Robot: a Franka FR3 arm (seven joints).
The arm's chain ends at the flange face. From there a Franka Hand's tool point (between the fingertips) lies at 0.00 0.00 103.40 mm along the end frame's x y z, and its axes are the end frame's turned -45 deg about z.
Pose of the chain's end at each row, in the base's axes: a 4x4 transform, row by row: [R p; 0 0 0 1], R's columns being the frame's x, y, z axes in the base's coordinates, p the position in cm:
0.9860 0.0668 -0.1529 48.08; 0.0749 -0.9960 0.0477 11.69; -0.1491 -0.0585 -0.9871 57.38; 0 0 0 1
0.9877 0.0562 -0.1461 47.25; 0.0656 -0.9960 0.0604 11.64; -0.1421 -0.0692 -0.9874 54.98; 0 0 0 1
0.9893 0.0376 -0.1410 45.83; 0.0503 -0.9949 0.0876 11.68; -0.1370 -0.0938 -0.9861 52.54; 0 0 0 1
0.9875 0.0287 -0.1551 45.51; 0.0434 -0.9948 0.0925 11.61; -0.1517 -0.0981 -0.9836 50.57; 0 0 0 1
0.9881 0.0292 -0.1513 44.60; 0.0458 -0.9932 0.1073 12.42; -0.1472 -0.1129 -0.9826 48.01; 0 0 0 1
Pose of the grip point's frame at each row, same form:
0.6500 0.7444 -0.1529 46.50; 0.7572 -0.6513 0.0477 12.18; -0.0641 -0.1468 -0.9871 47.17; 0 0 0 1
0.6587 0.7381 -0.1461 45.74; 0.7507 -0.6579 0.0604 12.26; -0.0515 -0.1494 -0.9874 44.77; 0 0 0 1
0.6730 0.7261 -0.1410 44.37; 0.7391 -0.6679 0.0876 12.59; -0.0305 -0.1632 -0.9861 42.34; 0 0 0 1
0.6780 0.7186 -0.1551 43.91; 0.7341 -0.6727 0.0925 12.57; -0.0379 -0.1766 -0.9836 40.40; 0 0 0 1
0.6780 0.7193 -0.1513 43.04; 0.7347 -0.6699 0.1073 13.53; -0.0243 -0.1839 -0.9826 37.85; 0 0 0 1

